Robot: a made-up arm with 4 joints. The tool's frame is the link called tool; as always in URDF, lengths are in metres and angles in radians. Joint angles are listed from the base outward. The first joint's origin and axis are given. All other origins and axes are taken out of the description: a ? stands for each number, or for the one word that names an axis. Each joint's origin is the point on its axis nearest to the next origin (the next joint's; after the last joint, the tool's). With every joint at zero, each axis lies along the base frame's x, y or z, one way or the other. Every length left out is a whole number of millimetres.
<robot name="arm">
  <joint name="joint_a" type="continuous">
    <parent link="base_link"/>
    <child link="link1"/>
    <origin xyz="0 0.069 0.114" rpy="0 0 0"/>
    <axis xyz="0 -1 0"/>
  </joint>
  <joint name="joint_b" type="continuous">
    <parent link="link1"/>
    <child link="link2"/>
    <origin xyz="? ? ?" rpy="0 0 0"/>
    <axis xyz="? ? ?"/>
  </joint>
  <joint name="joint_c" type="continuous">
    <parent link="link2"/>
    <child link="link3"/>
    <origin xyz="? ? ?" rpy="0 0 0"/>
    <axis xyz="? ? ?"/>
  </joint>
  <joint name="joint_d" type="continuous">
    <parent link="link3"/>
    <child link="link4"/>
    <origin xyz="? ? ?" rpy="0 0 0"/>
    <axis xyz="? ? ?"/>
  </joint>
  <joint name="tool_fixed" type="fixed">
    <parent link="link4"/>
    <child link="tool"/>
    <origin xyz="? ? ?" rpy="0 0 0"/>
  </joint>
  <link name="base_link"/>
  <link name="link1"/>
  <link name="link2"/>
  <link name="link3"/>
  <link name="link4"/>
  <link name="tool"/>
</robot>
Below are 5 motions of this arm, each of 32 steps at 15 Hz.
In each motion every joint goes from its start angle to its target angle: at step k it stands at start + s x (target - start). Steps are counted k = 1, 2, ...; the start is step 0. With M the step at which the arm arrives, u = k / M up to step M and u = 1 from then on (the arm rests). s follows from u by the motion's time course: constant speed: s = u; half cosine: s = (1 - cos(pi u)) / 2; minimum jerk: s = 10 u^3 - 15 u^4 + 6 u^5.
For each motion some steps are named. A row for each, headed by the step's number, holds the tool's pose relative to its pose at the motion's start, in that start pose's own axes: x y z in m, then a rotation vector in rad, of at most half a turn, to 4 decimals.
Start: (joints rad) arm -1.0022 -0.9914 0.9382 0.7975
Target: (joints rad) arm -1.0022 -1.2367 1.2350 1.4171
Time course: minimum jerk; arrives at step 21
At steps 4, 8, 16, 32:
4: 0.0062 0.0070 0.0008 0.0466 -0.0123 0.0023
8: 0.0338 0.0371 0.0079 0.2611 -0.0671 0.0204
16: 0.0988 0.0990 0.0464 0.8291 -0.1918 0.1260
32: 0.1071 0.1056 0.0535 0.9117 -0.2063 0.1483

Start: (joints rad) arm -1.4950 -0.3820 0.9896 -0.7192
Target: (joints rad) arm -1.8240 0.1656 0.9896 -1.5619
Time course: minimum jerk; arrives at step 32
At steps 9, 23, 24, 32:
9: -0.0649 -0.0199 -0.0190 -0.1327 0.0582 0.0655
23: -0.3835 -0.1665 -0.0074 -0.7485 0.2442 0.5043
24: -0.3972 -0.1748 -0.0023 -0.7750 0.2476 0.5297
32: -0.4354 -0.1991 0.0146 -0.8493 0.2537 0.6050

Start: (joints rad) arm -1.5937 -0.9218 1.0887 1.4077
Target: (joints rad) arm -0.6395 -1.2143 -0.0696 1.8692
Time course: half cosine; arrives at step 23
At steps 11, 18, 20, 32:
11: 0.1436 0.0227 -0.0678 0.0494 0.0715 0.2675
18: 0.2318 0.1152 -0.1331 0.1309 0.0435 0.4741
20: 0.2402 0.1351 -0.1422 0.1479 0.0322 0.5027
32: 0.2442 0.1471 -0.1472 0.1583 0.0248 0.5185

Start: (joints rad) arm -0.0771 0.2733 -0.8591 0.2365
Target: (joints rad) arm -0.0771 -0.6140 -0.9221 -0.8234
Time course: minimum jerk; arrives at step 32
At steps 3, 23, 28, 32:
3: -0.0006 -0.0008 -0.0008 -0.0080 0.0037 -0.0051
23: -0.1564 -0.0815 -0.0183 -0.9177 0.7089 -0.3556
28: -0.1852 -0.0838 -0.0042 -1.0309 0.8457 -0.3533
32: -0.1889 -0.0838 -0.0020 -1.0451 0.8640 -0.3519

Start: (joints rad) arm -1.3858 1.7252 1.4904 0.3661
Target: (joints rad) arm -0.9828 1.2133 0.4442 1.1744
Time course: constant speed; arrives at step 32
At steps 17, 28, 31, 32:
17: 0.1181 -0.2155 0.2456 -0.3403 -0.2659 0.0561
28: 0.1450 -0.2458 0.4699 -0.5594 -0.4349 0.1052
31: 0.1438 -0.2372 0.5310 -0.6184 -0.4809 0.1205
32: 0.1426 -0.2328 0.5509 -0.6380 -0.4962 0.1258

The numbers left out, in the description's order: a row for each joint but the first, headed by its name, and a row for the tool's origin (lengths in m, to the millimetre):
joint_b: xyz 0.062 0 -0.258, axis 0 0 1
joint_c: xyz 0.025 0.15 0, axis 1 0 0
joint_d: xyz 0 -0.007 -0.369, axis 1 0 0
tool: xyz 0 0.095 -0.068

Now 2 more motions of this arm.
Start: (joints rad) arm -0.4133 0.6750 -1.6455 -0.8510
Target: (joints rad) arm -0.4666 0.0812 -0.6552 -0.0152
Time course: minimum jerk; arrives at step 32
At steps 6, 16, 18, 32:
6: -0.0102 0.0179 0.0227 0.0906 0.0168 0.0237
16: -0.0872 0.0952 0.2722 0.9195 0.2636 0.1605
18: -0.0940 0.0899 0.3394 1.1272 0.3500 0.1659
32: -0.0587 0.0208 0.5304 1.7848 0.6838 0.0666

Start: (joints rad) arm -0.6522 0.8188 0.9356 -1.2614
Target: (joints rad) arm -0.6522 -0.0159 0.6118 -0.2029
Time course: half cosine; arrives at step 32
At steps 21, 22, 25, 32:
21: 0.2772 -0.1148 -0.0537 0.5233 0.0345 -0.6205
22: 0.2889 -0.1271 -0.0576 0.5510 0.0264 -0.6573
25: 0.3165 -0.1609 -0.0680 0.6209 0.0001 -0.7527
32: 0.3404 -0.1989 -0.0791 0.6908 -0.0354 -0.8521

